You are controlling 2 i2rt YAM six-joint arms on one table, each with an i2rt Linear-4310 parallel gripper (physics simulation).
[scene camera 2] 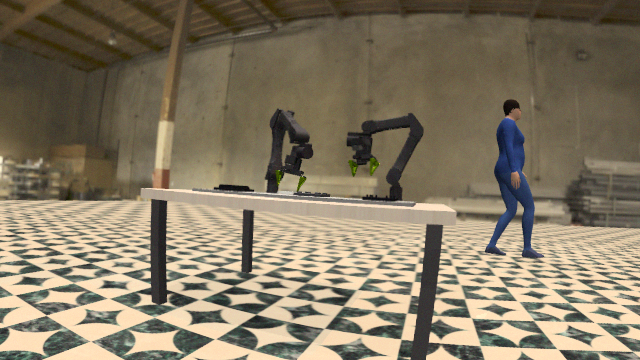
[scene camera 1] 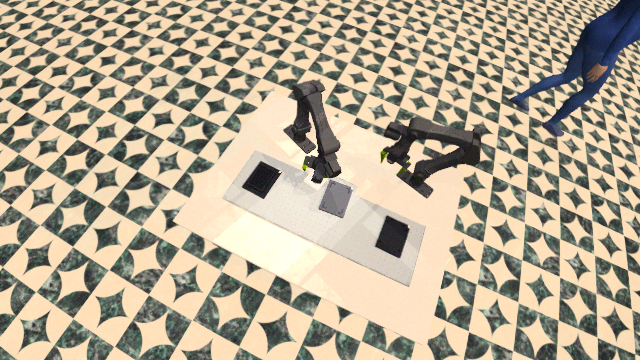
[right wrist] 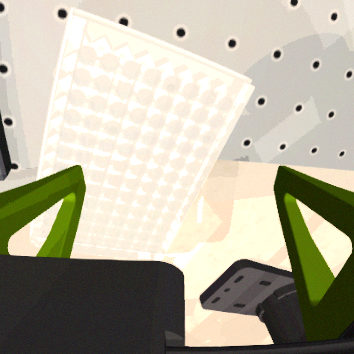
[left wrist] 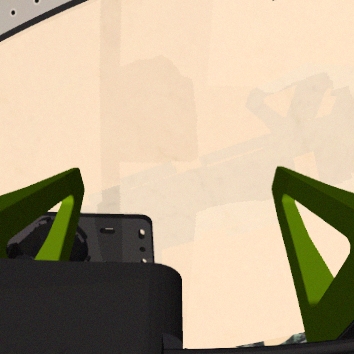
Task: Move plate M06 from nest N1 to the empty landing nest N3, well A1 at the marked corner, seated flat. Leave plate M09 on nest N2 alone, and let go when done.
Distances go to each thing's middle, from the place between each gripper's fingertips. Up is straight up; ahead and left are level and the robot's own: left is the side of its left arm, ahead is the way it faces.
Right now the white well plate [right wrist: 146,119] is 10 mm behind my right hand, 20 mm to the left of it and 20 mm below it. Also, from my right hand: black nest [scene camera 1: 393,235] (140 mm ahead, 450 mm to the left, 10 mm below).
I see the black nest 270 mm ahead of my left hand, 120 mm to the left of it and 100 mm below it. Round my left hand: white well plate (120 mm ahead, 300 mm to the right, 100 mm below).
